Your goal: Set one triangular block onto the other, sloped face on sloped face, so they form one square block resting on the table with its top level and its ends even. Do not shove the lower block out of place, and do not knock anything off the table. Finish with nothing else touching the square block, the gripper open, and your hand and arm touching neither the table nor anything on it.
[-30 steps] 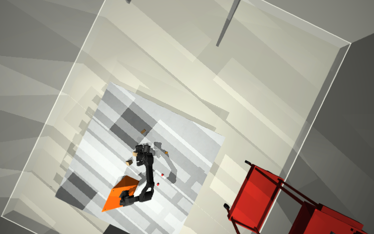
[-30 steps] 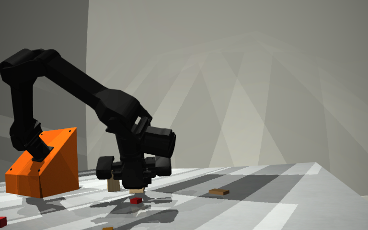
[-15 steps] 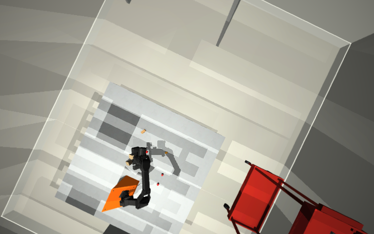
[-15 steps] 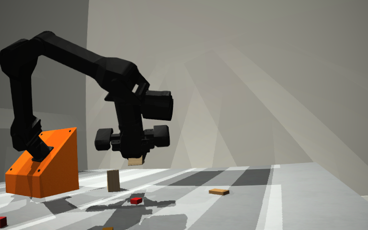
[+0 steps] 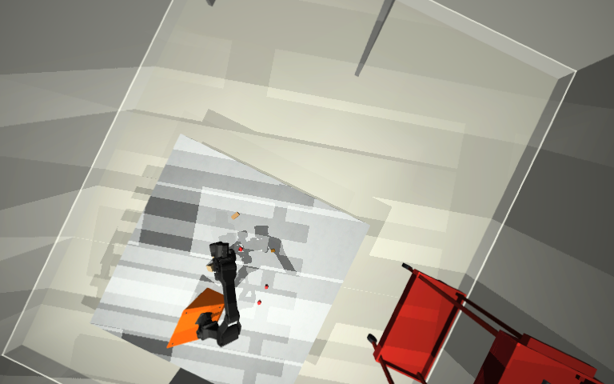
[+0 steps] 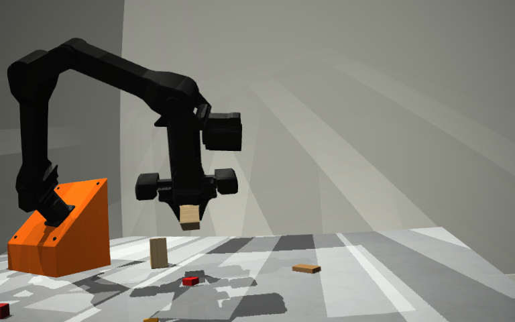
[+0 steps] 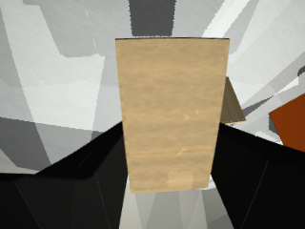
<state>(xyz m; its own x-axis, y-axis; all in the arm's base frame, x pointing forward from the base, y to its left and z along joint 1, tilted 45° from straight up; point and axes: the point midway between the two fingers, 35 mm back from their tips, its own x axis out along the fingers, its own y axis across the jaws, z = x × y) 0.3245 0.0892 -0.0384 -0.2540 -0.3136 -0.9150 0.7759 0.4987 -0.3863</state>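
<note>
Right now the darker triangular block is 11 cm behind my gripper tip, 9 cm below it and 1 cm to the left of it. Also, from my gripper tip: lighter triangular block 1 cm above; then flat brown block 22 cm ahead, 10 cm below, 5 cm to the left; then orange piece 25 cm to the right, 15 cm ahead, 10 cm below.
</note>
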